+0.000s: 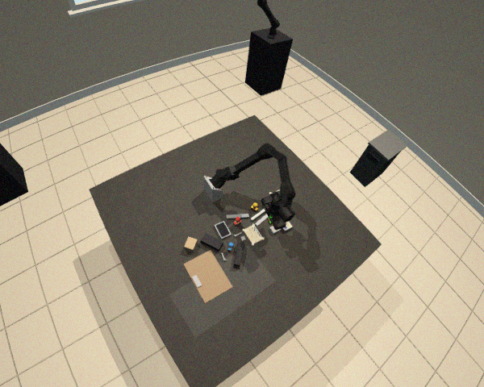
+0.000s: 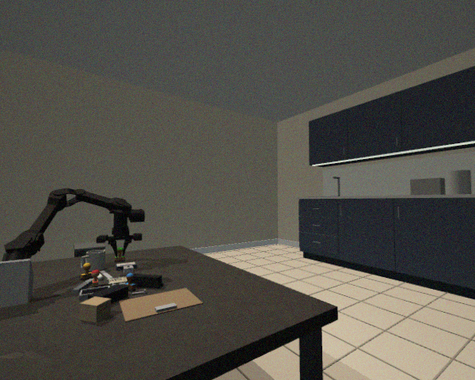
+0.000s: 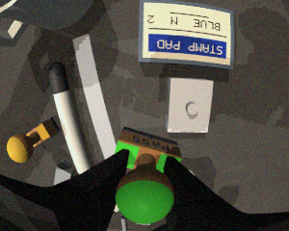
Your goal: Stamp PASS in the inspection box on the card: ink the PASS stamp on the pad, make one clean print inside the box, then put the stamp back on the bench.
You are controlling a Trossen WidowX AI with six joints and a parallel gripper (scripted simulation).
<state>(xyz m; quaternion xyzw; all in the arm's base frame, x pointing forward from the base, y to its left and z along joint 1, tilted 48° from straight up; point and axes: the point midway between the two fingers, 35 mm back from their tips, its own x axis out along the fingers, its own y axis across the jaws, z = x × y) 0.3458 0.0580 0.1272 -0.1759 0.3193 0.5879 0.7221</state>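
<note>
The ruler is 5 cm behind my gripper tip, 2 cm to the left of it and 8 cm below it. Also, from my gripper tip: stamp pad tin (4 cm ahead, 8 cm to the left, 6 cm below); then pen (9 cm behind, 2 cm to the left, 7 cm below); then green-knobbed stamp (right at my gripper tip).
</note>
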